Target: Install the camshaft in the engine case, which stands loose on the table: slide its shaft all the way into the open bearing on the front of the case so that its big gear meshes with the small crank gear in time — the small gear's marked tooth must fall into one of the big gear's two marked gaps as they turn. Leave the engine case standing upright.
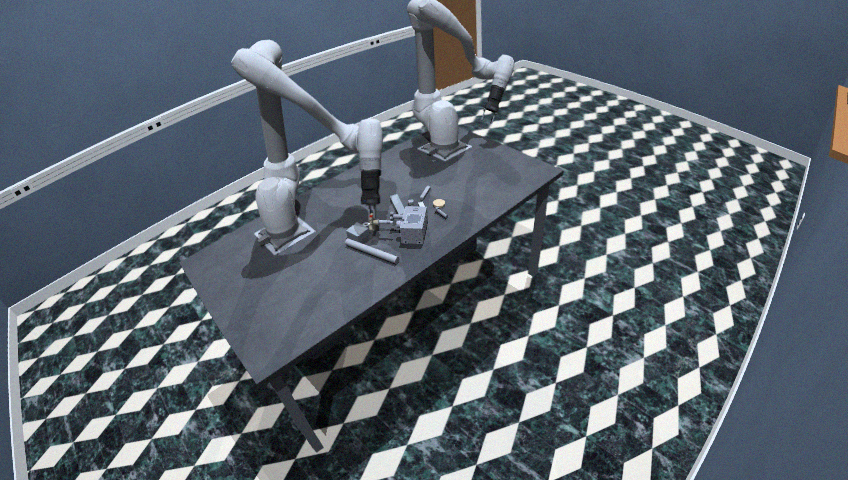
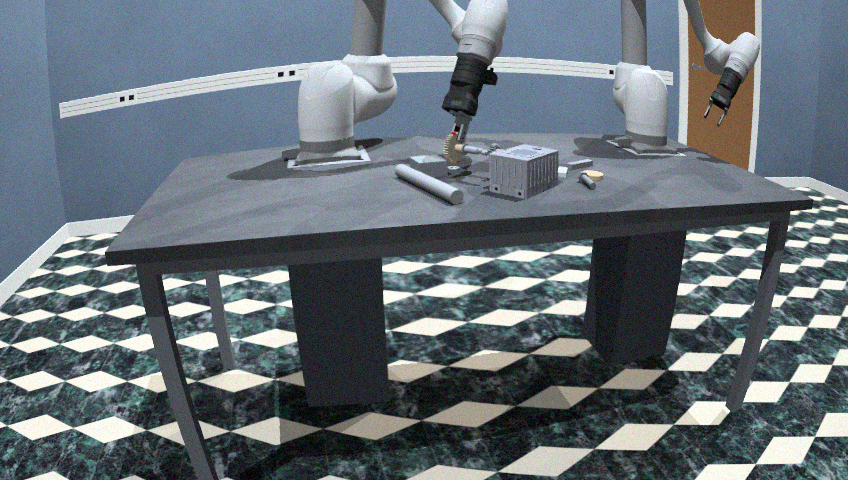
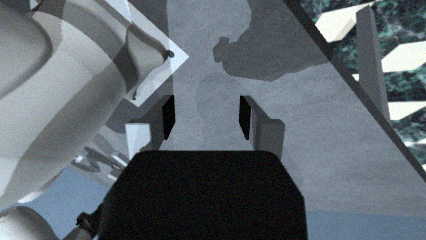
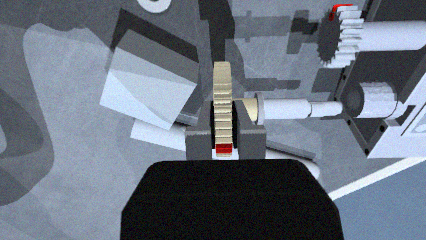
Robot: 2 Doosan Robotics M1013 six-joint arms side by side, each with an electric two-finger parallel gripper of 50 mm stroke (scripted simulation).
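I can see my left gripper, and image 3 shows it as well. My right gripper is visible to me too, with image 4 also giving me a sight of it. Then there are a grey block and an engine case, which I see as well.
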